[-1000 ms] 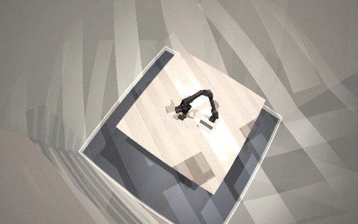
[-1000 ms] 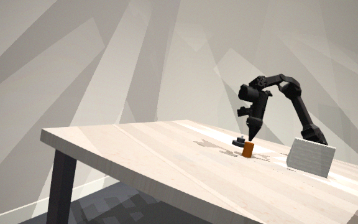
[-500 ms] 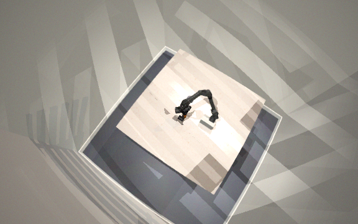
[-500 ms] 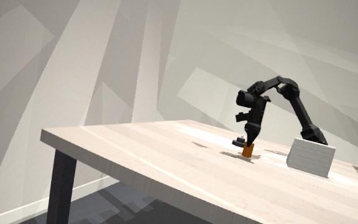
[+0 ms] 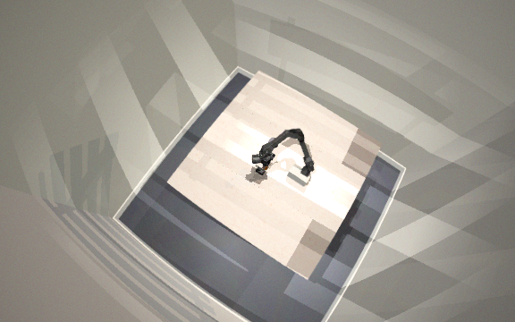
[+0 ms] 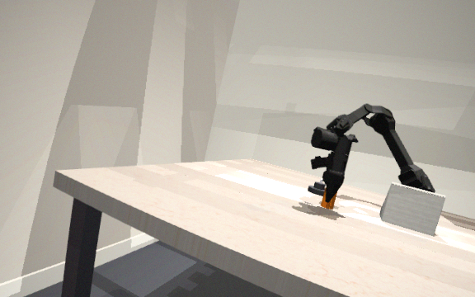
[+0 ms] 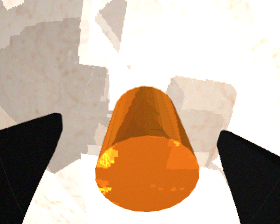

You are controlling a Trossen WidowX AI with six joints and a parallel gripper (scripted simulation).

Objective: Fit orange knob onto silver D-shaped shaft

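The orange knob lies 20 mm above my gripper tip. Round my gripper tip: round pedestal: 210 mm to the right, 50 mm ahead, 10 mm above.
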